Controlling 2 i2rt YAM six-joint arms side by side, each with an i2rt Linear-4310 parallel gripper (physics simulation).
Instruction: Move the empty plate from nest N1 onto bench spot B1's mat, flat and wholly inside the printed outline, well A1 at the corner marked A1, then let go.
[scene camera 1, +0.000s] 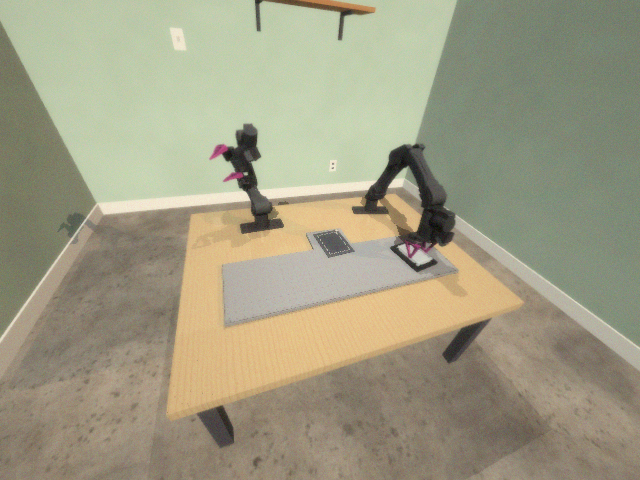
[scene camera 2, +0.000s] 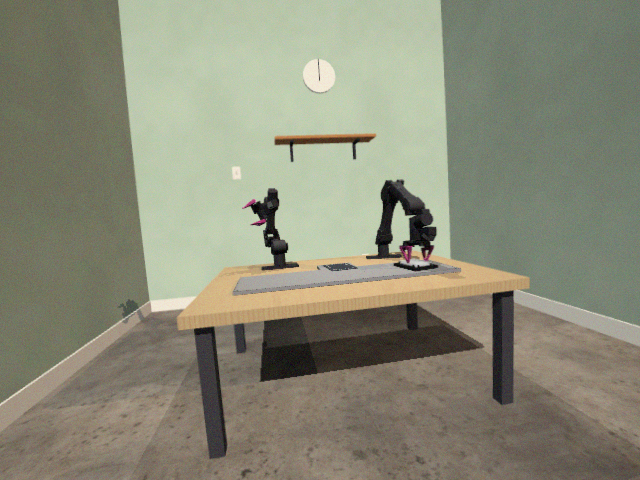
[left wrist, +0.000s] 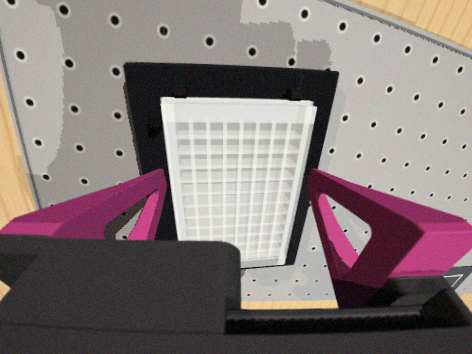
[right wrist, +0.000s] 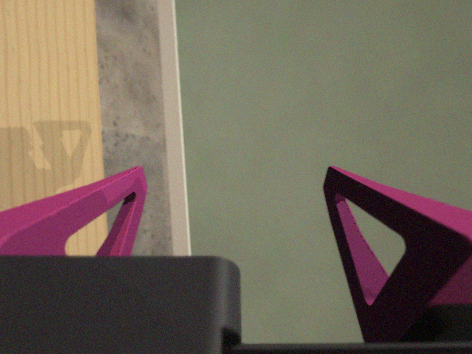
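Pixels of known places: left gripper, fingertip midpoint: (scene camera 1: 416, 255) (scene camera 2: 417, 263) (left wrist: 237, 177); right gripper, fingertip midpoint: (scene camera 1: 217, 170) (scene camera 2: 246, 216) (right wrist: 235, 176); left arm's base, link origin: (scene camera 1: 369, 210) (scene camera 2: 383, 257); right arm's base, link origin: (scene camera 1: 262, 226) (scene camera 2: 280, 267).
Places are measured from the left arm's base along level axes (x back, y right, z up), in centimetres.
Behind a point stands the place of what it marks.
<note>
The clear-white plate (scene camera 1: 421, 258) {z 3.5, x -44.3, y -9.1 cm} (scene camera 2: 413, 264) {z 3.5, x -46.3, y -5.6 cm} (left wrist: 235, 175) {z 3.5, x -42.1, y -8.5 cm} lies in a black nest frame (scene camera 1: 426, 267) {z 2.0, x -48.2, y -10.0 cm} (left wrist: 230, 80) {z 2.5, x -47.0, y -10.8 cm} at the right end of the grey board. Its well grid faces up; its lower left corner in the left wrist view is hidden by the gripper body. My left gripper (scene camera 1: 417, 252) {z 3.1, x -41.9, y -8.3 cm} (scene camera 2: 417, 259) {z 3.1, x -41.9, y -8.3 cm} (left wrist: 237, 177) {z 3.1, x -41.9, y -8.3 cm} is open, pointing down, with one finger on each side of the plate. The dark mat (scene camera 1: 333, 242) {z 1.5, x -30.0, y 25.9 cm} (scene camera 2: 338, 267) {z 1.5, x -32.2, y 26.7 cm} with a dashed outline lies left of the nest; its corner labels are too small to read. My right gripper (scene camera 1: 217, 169) {z 29.0, x -18.0, y 73.7 cm} (scene camera 2: 248, 215) {z 29.0, x -18.0, y 73.7 cm} (right wrist: 235, 176) {z 29.0, x -18.0, y 73.7 cm} is open and empty, raised high at the left.
The grey perforated board (scene camera 1: 289, 284) {z 1.3, x -53.8, y 46.1 cm} (scene camera 2: 289, 283) {z 1.3, x -60.1, y 46.2 cm} (left wrist: 390, 115) {z 1.3, x -49.7, y 1.0 cm} runs along the wooden table (scene camera 1: 320, 351) {z 0.0, x -79.0, y 37.6 cm} (scene camera 2: 336, 304) {z -1.4, x -81.4, y 28.0 cm}. The two arm bases stand at the table's back edge. A wall shelf (scene camera 1: 330, 5) (scene camera 2: 325, 139) hangs behind, above the arms.
</note>
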